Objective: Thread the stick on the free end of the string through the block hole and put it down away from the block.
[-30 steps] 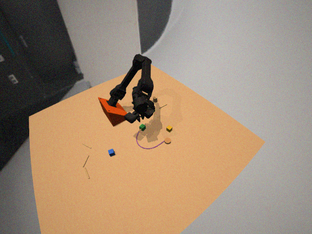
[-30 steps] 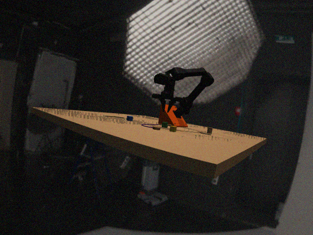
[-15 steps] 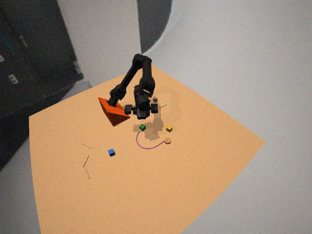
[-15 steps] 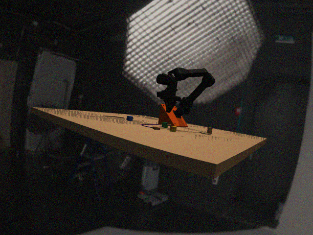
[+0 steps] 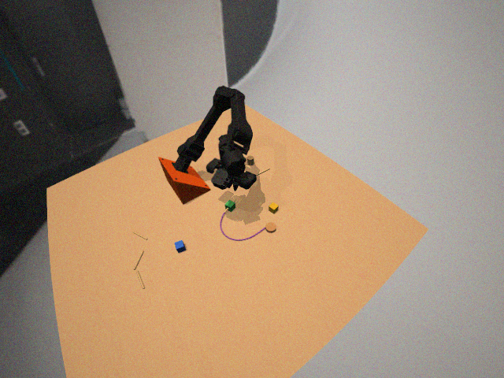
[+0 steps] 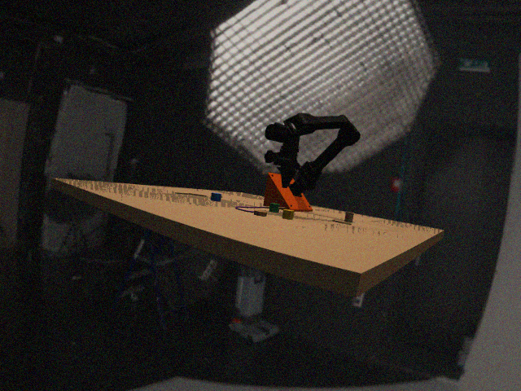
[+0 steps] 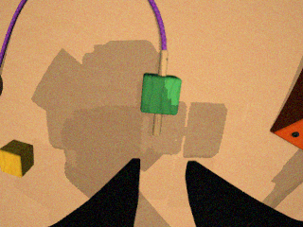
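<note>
Now: gripper tip 1 cm short of the green cube, 2 cm to the left of it and 8 cm above it. From my gripper tip the other things lie so: thin wooden stick (1 cm ahead, 4 cm to the right, 8 cm below); yellow cube (11 cm ahead, 11 cm to the left, 8 cm below); round wooden button (18 cm ahead, 5 cm to the left, 8 cm below).
</note>
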